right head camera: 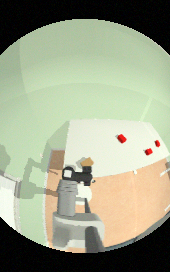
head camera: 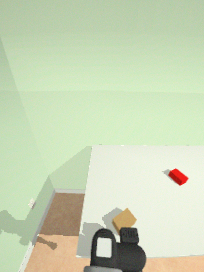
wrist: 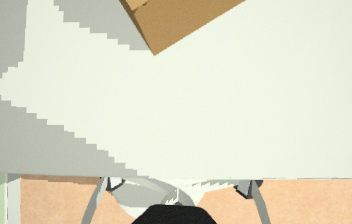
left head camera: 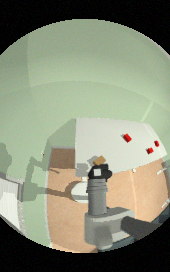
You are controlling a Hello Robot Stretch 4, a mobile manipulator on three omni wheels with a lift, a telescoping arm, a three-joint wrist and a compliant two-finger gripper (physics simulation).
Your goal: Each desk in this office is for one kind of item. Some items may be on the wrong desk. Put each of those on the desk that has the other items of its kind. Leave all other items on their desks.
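Frame: origin at the robot's base, x ahead, y left, z up, level; metres.
Where they show: robot's base, origin of the base link: [right head camera: 79, 193] [left head camera: 82, 191].
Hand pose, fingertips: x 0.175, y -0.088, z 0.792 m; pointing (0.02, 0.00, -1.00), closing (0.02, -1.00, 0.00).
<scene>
Things, the pixels of their top centre, and the offset from my fingertips. "*": a spot on its surface instead. Level surfaces: height alone.
- brown box-shaped block, middle of its top: [head camera: 124, 219] [right head camera: 86, 162] [left head camera: 99, 160] 0.135 m ahead, 0.001 m right, 0.180 m up
- white desk, its level: 0.130 m up
- red block, middle of its top: [head camera: 179, 174] [right head camera: 122, 136] [left head camera: 127, 136] 0.410 m ahead, 0.393 m right, 0.175 m up
- window, surface spot: [left head camera: 9, 200] * 0.403 m back, 0.806 m left, 0.143 m up
- tan floor, its level: 0.819 m down
A brown box-shaped block [head camera: 124, 220] [left head camera: 100, 160] [right head camera: 87, 162] [wrist: 185, 22] lies near the left front of the white desk [head camera: 130, 170] [left head camera: 100, 135] [right head camera: 95, 132] [wrist: 225, 110]. A red block [head camera: 178, 176] [left head camera: 127, 138] [right head camera: 121, 138] lies farther right and back. Two more red blocks, one [left head camera: 150, 150] [right head camera: 148, 151] and another [left head camera: 156, 143] [right head camera: 157, 143], lie near the desk's right end. My gripper [wrist: 180, 165] is open and empty at the desk's front edge, short of the brown block. The edge hides part of its fingertips in the wrist view.
Green wall [head camera: 100, 117] stands behind the desk and at its left. A window [left head camera: 9, 200] shows at far left. My white base [left head camera: 79, 192] stands on the tan floor [left head camera: 130, 200] below the arm. White leg parts show at far right.
</scene>
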